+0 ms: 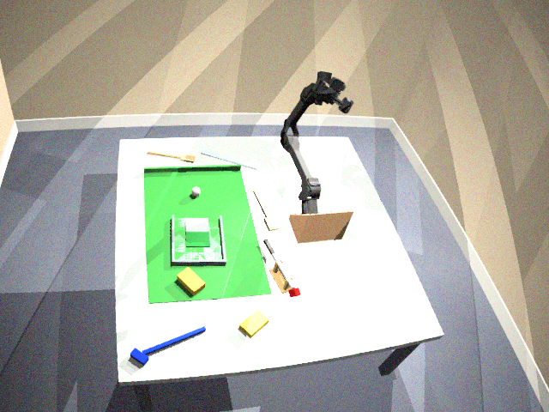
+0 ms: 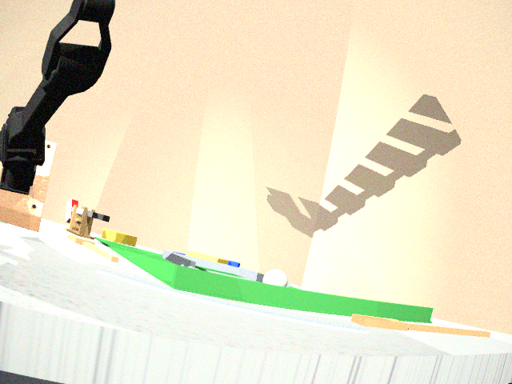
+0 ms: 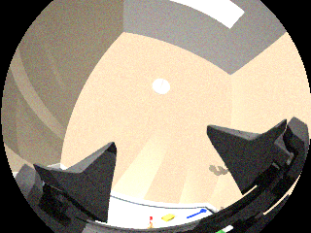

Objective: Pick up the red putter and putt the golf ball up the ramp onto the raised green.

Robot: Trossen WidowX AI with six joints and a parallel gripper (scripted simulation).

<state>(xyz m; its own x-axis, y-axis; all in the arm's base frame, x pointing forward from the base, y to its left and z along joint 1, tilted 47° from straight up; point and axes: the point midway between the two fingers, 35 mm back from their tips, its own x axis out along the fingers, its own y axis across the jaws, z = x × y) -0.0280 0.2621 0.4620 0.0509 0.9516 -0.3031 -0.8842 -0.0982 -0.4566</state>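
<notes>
My gripper tip is 570 mm above the wooden stand, 390 mm to the right of it and 280 mm short of it. Round my gripper tip: blue putter: 780 mm ahead, 590 mm below, 580 mm to the left; white golf ball: 580 mm below, 520 mm ahead, 130 mm to the right.
</notes>
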